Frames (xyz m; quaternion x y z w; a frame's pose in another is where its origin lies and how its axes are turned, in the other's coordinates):
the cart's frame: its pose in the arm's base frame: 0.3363 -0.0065 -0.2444 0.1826 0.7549 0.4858 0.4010
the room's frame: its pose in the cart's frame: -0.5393 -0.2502 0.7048 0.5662 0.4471 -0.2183 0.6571
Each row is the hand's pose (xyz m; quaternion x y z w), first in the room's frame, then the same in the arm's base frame.
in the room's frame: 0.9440 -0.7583 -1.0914 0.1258 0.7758 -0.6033 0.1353
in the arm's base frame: 0.5248 -0.6016 0.9812 0.5226 -0.0432 0.1241 0.8424
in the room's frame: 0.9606 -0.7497 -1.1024 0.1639 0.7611 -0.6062 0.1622
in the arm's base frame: 0.5091 -0.5916 0.9924 0.5309 -0.0664 0.1642 0.8288
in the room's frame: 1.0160 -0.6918 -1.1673 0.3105 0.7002 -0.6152 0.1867
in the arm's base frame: 0.4581 -0.5233 1.0504 0.5580 -0.0780 0.3094 0.7661
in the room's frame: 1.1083 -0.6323 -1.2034 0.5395 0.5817 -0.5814 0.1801
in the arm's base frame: 0.3667 -0.4620 1.0858 0.5542 -0.0550 0.5337 0.6364
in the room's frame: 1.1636 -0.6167 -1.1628 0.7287 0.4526 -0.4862 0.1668
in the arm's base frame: 0.3053 -0.4592 1.0515 0.4876 -0.0327 0.7218 0.4901
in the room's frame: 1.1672 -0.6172 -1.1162 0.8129 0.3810 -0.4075 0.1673
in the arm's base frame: 0.2956 -0.4706 1.0072 0.4239 -0.0315 0.8083 0.4073
